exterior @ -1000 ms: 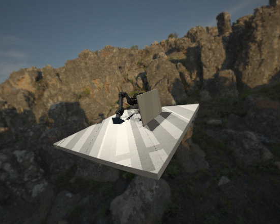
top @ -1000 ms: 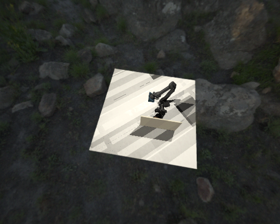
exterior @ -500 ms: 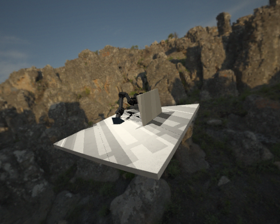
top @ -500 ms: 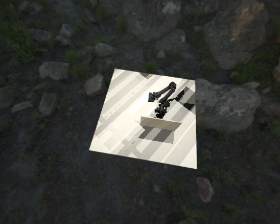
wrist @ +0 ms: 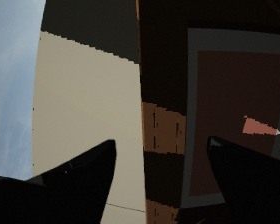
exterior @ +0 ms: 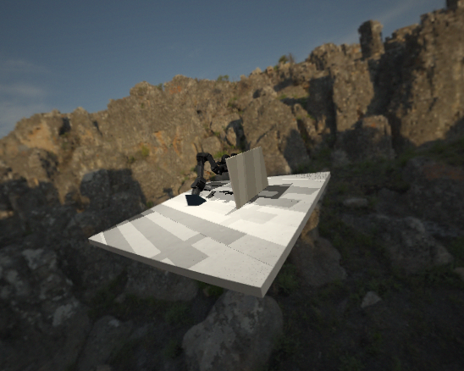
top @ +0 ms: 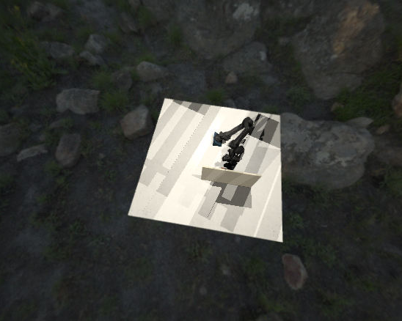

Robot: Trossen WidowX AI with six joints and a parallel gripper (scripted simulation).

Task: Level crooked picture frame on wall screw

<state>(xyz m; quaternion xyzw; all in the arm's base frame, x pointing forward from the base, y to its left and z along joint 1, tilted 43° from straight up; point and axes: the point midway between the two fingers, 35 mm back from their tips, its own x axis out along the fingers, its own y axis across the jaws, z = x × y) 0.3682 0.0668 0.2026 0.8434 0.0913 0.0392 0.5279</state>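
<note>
Right now the brown wooden picture frame is 1 cm ahead of my gripper tip, 2 cm to the right of it and 5 cm below it. Also, from my gripper tip: wall panel 2 cm ahead, 6 cm below.
</note>
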